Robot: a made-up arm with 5 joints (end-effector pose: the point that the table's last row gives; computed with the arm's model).
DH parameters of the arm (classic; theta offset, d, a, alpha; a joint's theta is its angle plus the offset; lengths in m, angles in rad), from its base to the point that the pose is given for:
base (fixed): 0 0 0 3.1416
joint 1: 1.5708 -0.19 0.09 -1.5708
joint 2: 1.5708 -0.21 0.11 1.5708
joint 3: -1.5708 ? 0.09 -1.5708
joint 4: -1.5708 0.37 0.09 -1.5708
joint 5: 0 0.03 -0.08 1.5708
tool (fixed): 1.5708 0.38 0 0
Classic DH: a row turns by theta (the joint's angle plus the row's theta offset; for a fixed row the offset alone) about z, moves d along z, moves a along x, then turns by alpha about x.
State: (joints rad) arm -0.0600 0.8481 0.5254 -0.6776 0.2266
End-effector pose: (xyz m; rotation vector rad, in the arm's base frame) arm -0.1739 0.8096 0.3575 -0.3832 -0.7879 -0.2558
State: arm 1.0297 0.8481 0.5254 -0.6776 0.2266
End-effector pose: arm 0.6372 0.5288 0.3575 -0.7905 -0.5104 -1.2698
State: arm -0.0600 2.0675 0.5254 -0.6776 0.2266
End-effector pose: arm -0.1476 0.3718 -0.6054 -1.5206 -0.9514 0.2529
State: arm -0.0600 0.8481 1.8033 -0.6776 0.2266
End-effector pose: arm -0.5518 0.1812 -0.1756 0.2095 -1.6912 0.5050
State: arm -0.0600 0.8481 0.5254 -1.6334 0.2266
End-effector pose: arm -0.2284 0.8301 0.2840 -0.0146 -1.1427 -1.0968
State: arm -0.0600 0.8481 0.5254 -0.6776 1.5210
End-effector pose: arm -0.2005 0.3428 0.3304 0.8359 -0.8025 0.2779
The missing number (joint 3, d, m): -0.57
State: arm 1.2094 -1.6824 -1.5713 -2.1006 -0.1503
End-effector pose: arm 0.1998 -0.9333 0.7082 0.5673 1.6635 -1.1185
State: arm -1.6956 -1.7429 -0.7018 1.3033 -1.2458
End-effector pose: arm 0.6985 0.4255 0.7632 1.8521 -0.2023 1.9854
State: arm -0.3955 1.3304 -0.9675 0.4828 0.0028
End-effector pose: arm 0.6467 0.7789 -0.2640 -1.1543 0.8501 0.0781
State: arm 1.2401 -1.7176 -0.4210 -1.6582 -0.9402
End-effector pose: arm -0.3354 -0.9041 0.6357 1.2304 1.2794 -1.0008
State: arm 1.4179 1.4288 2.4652 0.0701 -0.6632
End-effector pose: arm -0.3207 0.2141 -0.6243 -2.0736 -1.2045 0.4838
